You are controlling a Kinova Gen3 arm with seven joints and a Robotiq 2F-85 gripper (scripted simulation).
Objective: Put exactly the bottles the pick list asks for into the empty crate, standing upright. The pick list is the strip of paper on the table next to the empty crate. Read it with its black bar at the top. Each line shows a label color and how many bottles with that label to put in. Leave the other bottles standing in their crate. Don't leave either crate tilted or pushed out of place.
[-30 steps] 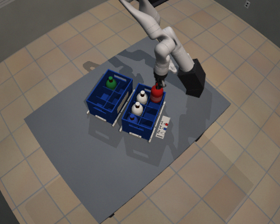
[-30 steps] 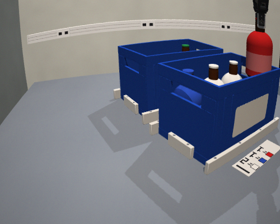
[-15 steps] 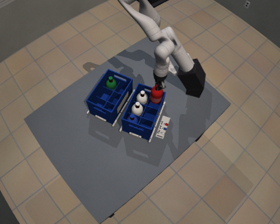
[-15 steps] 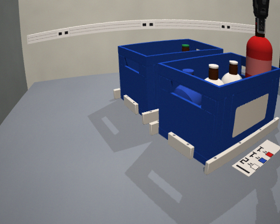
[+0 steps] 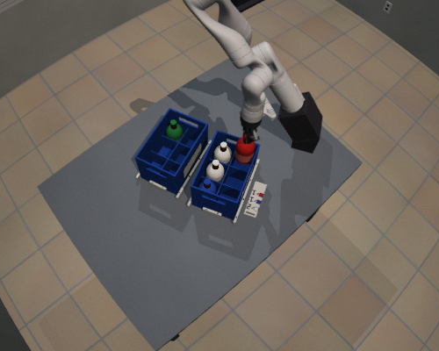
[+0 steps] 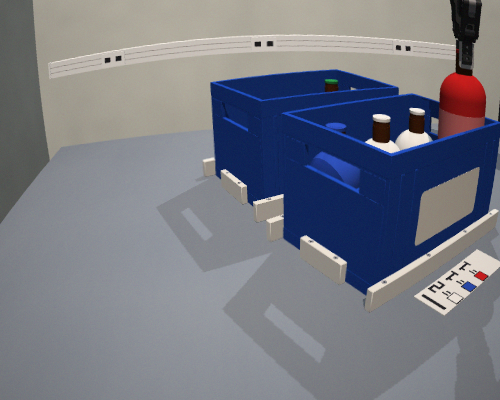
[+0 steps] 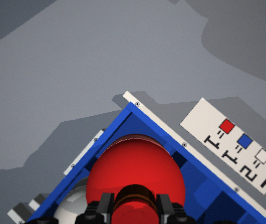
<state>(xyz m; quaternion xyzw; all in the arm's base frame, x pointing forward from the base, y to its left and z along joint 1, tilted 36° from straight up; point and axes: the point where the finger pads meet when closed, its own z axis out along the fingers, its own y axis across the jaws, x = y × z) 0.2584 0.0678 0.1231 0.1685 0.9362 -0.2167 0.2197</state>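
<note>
Right now my hand is 70 mm above the red-label bottle. Round my hand: white bottle 180 mm below, 80 mm to the right, 40 mm ahead; pick list 270 mm below, 130 mm to the left, 50 mm ahead; blue-label bottle 200 mm ahead, 180 mm below, 10 mm to the right.
</note>
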